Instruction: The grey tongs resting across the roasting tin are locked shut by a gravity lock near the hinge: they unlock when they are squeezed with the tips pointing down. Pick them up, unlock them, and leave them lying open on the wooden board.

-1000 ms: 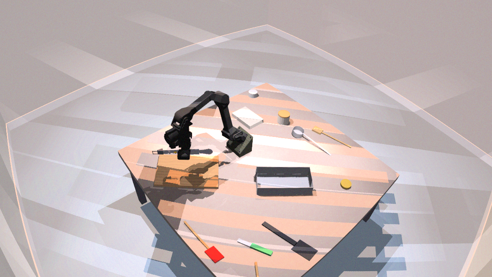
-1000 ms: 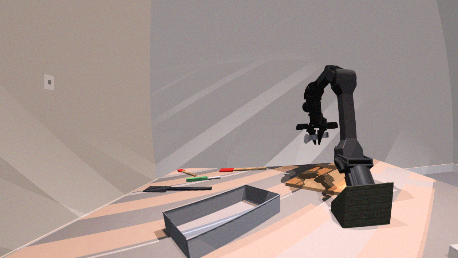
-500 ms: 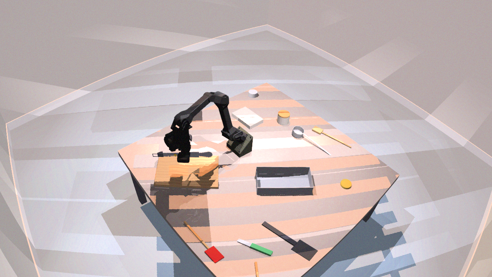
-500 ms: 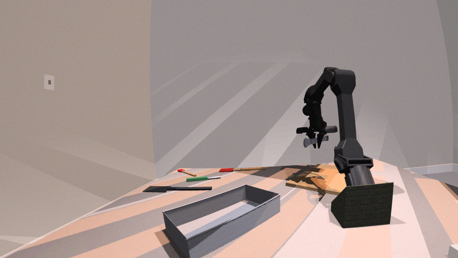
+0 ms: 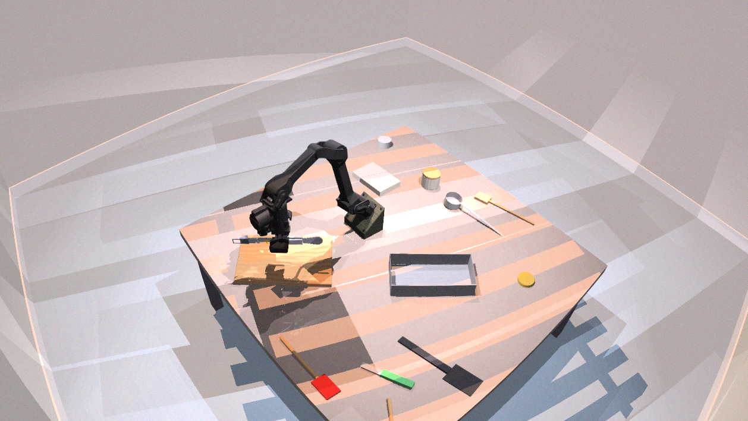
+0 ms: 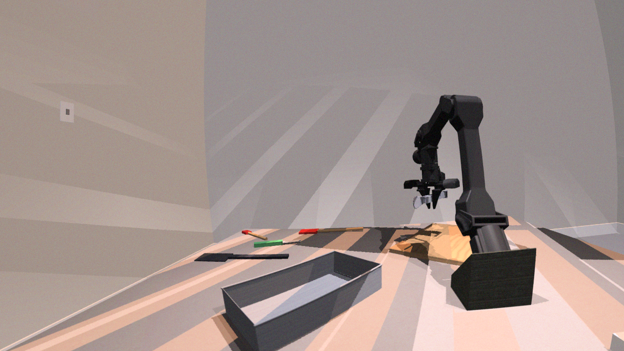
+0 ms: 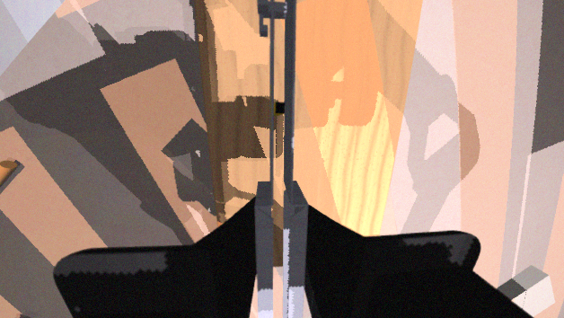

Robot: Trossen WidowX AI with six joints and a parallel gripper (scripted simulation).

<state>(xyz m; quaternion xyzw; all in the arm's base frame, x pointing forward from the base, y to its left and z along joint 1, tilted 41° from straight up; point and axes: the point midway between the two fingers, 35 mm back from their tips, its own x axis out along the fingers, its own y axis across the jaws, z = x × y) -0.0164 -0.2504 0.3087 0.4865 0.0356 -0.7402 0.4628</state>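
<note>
Right now the wooden board is 11 cm below my gripper tip, 4 cm behind it and 3 cm to the left of it. Round my gripper tip: grey roasting tin (39 cm ahead, 35 cm to the left, 9 cm below); then red spatula (40 cm ahead, 22 cm to the right, 11 cm below); then yellow lock piece (4 cm to the right, 4 cm behind, 4 cm above).
</note>
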